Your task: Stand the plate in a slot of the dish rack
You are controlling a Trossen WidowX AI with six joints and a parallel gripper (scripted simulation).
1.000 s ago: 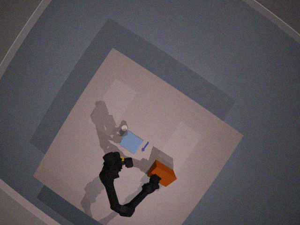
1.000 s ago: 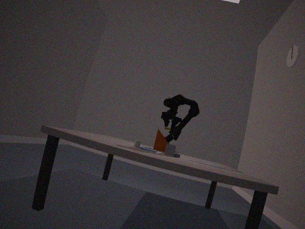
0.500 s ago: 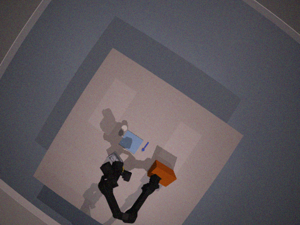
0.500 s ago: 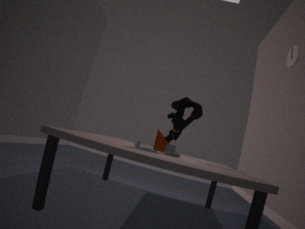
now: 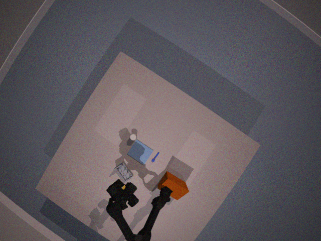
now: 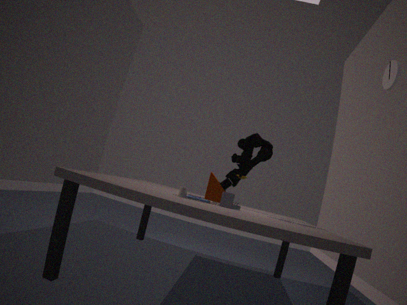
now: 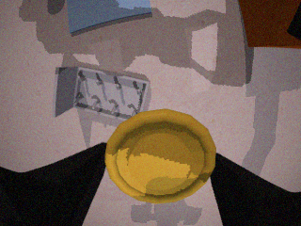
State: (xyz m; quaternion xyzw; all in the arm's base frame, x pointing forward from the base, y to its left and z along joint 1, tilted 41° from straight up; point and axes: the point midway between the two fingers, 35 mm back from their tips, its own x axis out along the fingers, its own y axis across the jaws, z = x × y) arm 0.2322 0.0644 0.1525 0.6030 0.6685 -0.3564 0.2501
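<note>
Right now my gripper tip is 8 cm short of the grey wire dish rack, 1 cm to the left of it and 16 cm above it. From my gripper tip the other things lie so: yellow plate: 1 cm above; blue spoon: 2 cm behind, 24 cm to the right, 18 cm below; white cup: 20 cm ahead, 26 cm to the right, 16 cm below.
</note>
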